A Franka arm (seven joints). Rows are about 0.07 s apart.
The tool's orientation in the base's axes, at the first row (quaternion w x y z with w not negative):
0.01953 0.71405 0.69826 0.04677
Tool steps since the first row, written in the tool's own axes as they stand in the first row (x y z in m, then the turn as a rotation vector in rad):
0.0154 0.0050 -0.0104 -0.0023 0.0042 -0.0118
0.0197 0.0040 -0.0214 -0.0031 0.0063 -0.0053
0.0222 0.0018 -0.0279 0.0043 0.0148 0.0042
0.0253 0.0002 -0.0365 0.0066 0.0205 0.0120
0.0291 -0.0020 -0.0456 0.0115 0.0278 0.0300
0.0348 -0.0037 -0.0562 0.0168 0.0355 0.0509
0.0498 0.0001 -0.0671 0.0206 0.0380 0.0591
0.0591 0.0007 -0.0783 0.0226 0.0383 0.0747
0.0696 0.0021 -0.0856 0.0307 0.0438 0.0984
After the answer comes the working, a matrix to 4 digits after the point.
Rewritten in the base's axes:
0.0043 0.0149 0.0114 0.0030 -0.0028 0.0120
0.0024 0.0188 0.0224 0.0057 -0.0034 0.0057
-0.0004 0.0211 0.0288 0.0152 0.0041 -0.0026
-0.0027 0.0239 0.0373 0.0217 0.0065 -0.0098
-0.0057 0.0274 0.0463 0.0307 0.0119 -0.0268
-0.0083 0.0328 0.0569 0.0405 0.0178 -0.0467
-0.0052 0.0472 0.0687 0.0438 0.0219 -0.0544
-0.0055 0.0561 0.0803 0.0456 0.0244 -0.0699
-0.0045 0.0663 0.0881 0.0535 0.0333 -0.0926

The tool's axes in the first row as the columns of a matrix, in the base's axes (rounded; the answer above uses it unrounded):
0.0205 0.9954 0.0941
0.9990 -0.0241 0.0374
0.0395 0.0932 -0.9949

